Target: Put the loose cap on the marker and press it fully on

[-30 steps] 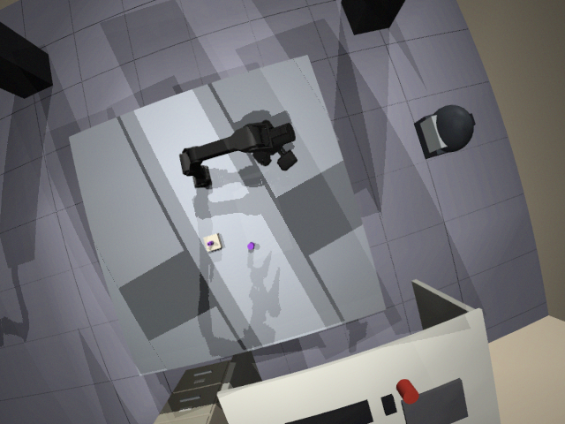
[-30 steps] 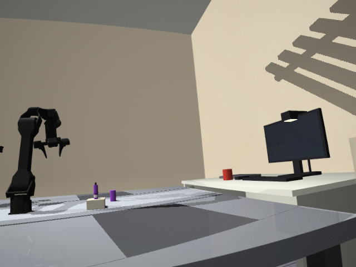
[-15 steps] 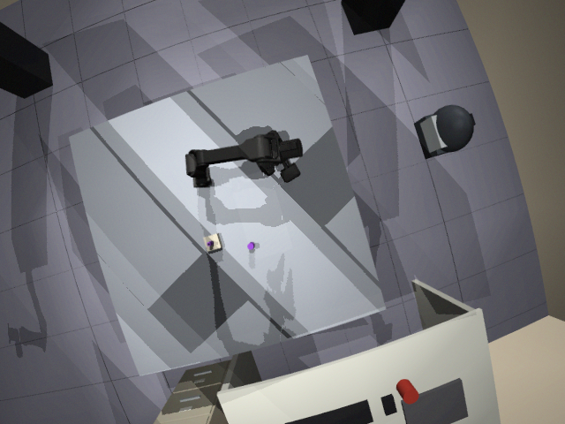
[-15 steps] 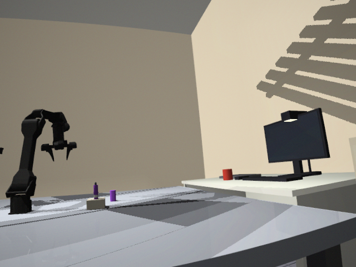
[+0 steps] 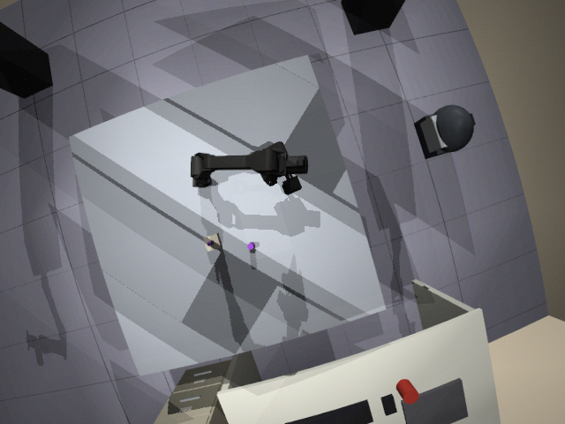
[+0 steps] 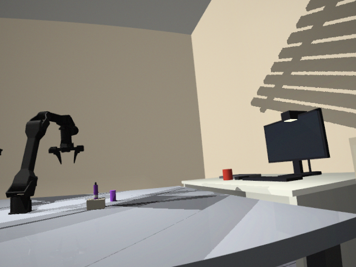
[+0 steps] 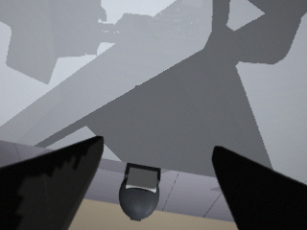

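The purple cap is 25 cm ahead of my gripper tip, 26 cm to the right of it and 18 cm below it. From my gripper tip the other things lie so: beige holder block (19 cm ahead, 42 cm to the right, 19 cm below); then purple marker (19 cm ahead, 42 cm to the right, 13 cm below).
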